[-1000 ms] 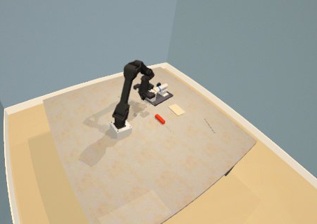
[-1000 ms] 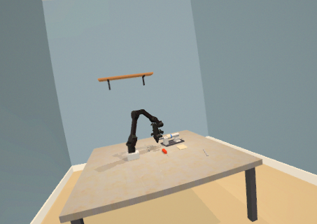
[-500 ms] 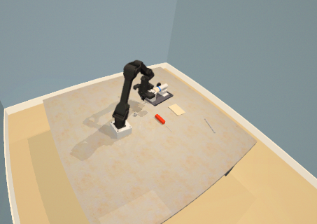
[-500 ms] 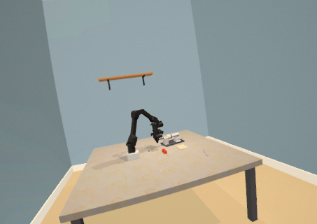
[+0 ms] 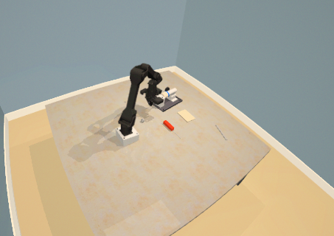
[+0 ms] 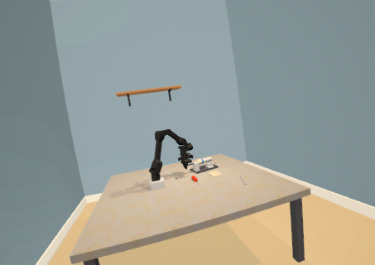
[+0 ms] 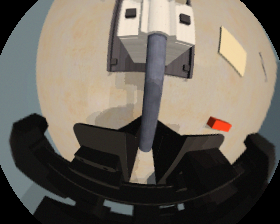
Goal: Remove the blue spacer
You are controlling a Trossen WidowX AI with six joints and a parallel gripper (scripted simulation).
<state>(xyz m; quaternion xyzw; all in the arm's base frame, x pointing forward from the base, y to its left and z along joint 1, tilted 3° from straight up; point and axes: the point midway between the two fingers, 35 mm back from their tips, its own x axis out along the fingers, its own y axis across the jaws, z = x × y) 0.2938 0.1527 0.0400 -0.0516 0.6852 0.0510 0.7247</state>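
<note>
The grey-blue shaft lies 80 mm ahead of my gripper tip, 10 mm to the left of it and 30 mm above it. The rest, counted from my gripper tip: cream cylinder (130 mm ahead, 20 mm to the left, 30 mm above); then tan card (200 mm ahead, 190 mm to the right, 40 mm below); then blue spacer (170 mm ahead, 20 mm to the left, 30 mm above).
</note>
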